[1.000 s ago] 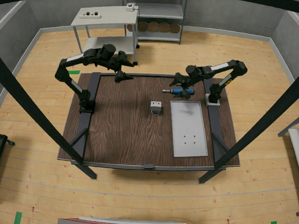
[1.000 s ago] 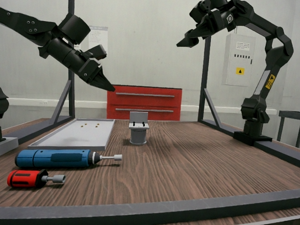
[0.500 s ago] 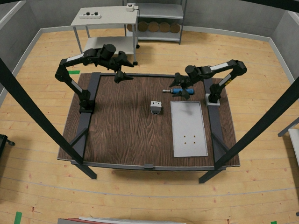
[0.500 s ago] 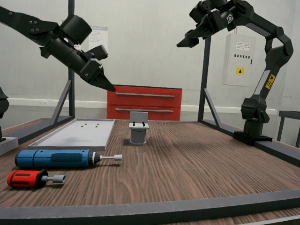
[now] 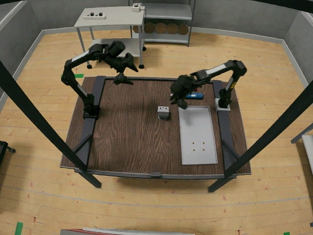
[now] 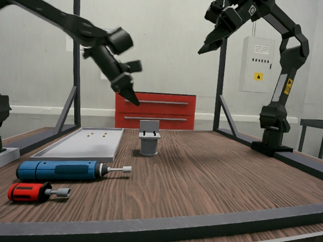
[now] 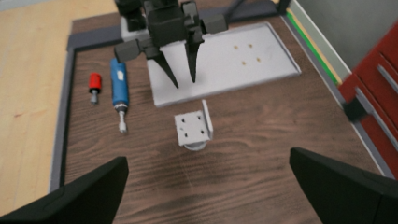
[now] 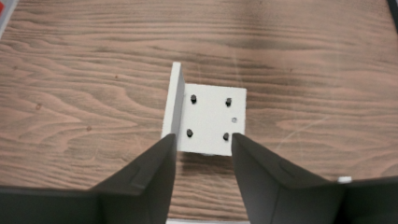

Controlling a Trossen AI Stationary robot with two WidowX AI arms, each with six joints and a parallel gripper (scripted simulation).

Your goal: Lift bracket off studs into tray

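My right hand is 12 cm above the grey bracket, 6 cm to the right of it and 1 cm short of it. The rest, counted from my right hand: grey joint module 16 cm below, 6 cm to the left, 1 cm ahead; then red screwdriver 22 cm ahead, 18 cm below, 17 cm to the right; then grey tray 18 cm below, 15 cm to the right, 14 cm behind.
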